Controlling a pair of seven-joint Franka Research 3 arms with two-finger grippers.
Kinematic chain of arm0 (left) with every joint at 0, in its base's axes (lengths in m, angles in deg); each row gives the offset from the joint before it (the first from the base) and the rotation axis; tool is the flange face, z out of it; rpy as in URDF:
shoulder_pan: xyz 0 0 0.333 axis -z
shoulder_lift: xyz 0 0 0 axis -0.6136 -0.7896 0
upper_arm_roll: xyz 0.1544 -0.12 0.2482 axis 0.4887 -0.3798 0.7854
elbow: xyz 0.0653 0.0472 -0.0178 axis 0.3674 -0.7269 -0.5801
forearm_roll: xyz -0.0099 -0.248 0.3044 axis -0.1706 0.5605 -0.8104
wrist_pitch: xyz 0 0 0 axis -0.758 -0.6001 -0.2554
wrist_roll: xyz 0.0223 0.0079 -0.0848 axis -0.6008 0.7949 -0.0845
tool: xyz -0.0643 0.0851 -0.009 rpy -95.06 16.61 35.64
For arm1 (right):
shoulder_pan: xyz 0 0 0.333 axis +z
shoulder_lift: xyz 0 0 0 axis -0.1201 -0.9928 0
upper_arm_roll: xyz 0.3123 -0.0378 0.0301 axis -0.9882 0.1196 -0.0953
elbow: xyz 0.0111 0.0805 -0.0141 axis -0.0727 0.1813 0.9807
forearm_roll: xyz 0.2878 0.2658 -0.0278 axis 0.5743 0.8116 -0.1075
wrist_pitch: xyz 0 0 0 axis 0.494 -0.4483 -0.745
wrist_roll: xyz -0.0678 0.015 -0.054 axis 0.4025 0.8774 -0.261
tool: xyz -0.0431 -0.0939 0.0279 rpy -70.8 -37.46 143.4
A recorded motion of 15 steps. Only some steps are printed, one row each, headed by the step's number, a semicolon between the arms.
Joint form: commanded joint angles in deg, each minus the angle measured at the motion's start. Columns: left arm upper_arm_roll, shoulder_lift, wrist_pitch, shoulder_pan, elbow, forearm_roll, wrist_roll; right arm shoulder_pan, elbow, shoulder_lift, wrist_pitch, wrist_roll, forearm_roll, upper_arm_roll.
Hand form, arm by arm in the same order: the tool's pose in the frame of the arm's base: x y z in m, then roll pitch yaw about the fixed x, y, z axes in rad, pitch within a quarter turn. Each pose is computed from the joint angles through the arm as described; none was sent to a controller.
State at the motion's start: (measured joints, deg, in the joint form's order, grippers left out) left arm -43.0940 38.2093 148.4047 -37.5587 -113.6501 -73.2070 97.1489; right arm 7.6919 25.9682 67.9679 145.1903 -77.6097 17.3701 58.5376
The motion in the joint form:
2: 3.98 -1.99 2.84 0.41 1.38 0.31 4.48; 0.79 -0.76 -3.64 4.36 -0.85 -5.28 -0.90
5: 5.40 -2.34 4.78 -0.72 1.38 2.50 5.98; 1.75 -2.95 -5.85 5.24 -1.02 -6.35 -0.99
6: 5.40 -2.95 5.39 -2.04 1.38 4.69 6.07; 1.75 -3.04 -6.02 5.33 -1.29 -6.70 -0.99
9: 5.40 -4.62 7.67 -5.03 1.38 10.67 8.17; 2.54 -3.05 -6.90 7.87 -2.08 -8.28 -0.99
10: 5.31 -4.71 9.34 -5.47 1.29 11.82 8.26; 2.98 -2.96 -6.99 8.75 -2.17 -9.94 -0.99
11: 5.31 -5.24 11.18 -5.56 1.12 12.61 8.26; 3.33 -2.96 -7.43 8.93 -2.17 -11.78 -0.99
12: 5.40 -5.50 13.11 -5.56 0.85 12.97 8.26; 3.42 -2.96 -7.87 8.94 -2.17 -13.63 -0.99
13: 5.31 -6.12 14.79 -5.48 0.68 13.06 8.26; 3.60 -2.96 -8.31 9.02 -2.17 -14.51 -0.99
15: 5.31 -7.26 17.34 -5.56 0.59 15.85 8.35; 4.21 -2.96 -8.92 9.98 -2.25 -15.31 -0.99
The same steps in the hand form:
2: 0.5047 0.2842 0.6129 -3.0427 -0.0608 -0.2388; 0.6572 0.2447 0.5231 2.9119 -0.4948 0.6097
5: 0.4979 0.3049 0.6135 -3.0448 -0.1030 -0.2186; 0.6643 0.2560 0.5191 2.9070 -0.5125 0.6308
6: 0.4963 0.3142 0.6093 -3.0667 -0.1269 -0.1921; 0.6651 0.2560 0.5181 2.9043 -0.5131 0.6299
9: 0.4952 0.3358 0.5991 -3.1129 -0.1983 -0.1574; 0.6655 0.2673 0.5135 2.8862 -0.5422 0.6588
10: 0.4963 0.3396 0.6007 -3.1071 -0.2299 -0.1483; 0.6639 0.2732 0.5136 2.8547 -0.5490 0.6940
11: 0.5006 0.3419 0.5979 -3.0977 -0.2505 -0.1427; 0.6637 0.2775 0.5088 2.8247 -0.5390 0.7262
12: 0.5033 0.3446 0.5969 -3.0817 -0.2702 -0.1392; 0.6646 0.2787 0.5035 2.7956 -0.5254 0.7525
13: 0.5086 0.3452 0.5928 -3.0659 -0.2787 -0.1415; 0.6650 0.2809 0.4985 2.7848 -0.5169 0.7663
15: 0.5174 0.3468 0.5867 -3.0738 -0.3225 -0.1252; 0.6639 0.2892 0.4932 2.7758 -0.5213 0.7901

